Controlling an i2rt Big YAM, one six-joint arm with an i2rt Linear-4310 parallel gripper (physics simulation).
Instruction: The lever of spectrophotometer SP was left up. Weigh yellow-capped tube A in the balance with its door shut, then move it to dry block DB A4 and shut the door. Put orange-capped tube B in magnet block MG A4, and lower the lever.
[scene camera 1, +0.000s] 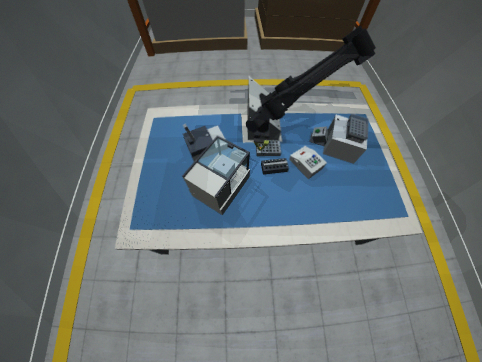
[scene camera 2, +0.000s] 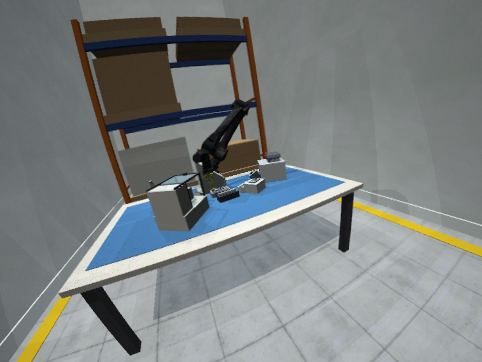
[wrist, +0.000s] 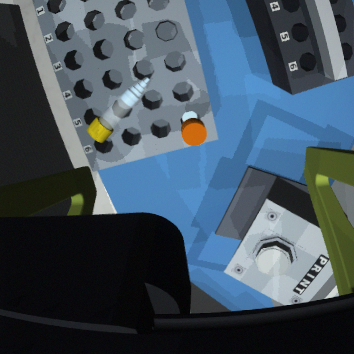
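In the wrist view, yellow-capped tube A lies tilted across the top of the grey rack, its cap near A5 and A6 and its tip near C4. Orange-capped tube B stands in the rack's D6 corner. My gripper is open and empty, with its green fingers wide apart above the rack's row 6 end. The balance stands left of the rack in scene camera 1. A dark device with an upright lever stands behind it. Block labels are unreadable in the scene views.
A black block with numbered holes lies beside the rack. A white keypad box and a larger white unit with a raised grey part stand to the right. A panel marked PRINT shows near the right finger.
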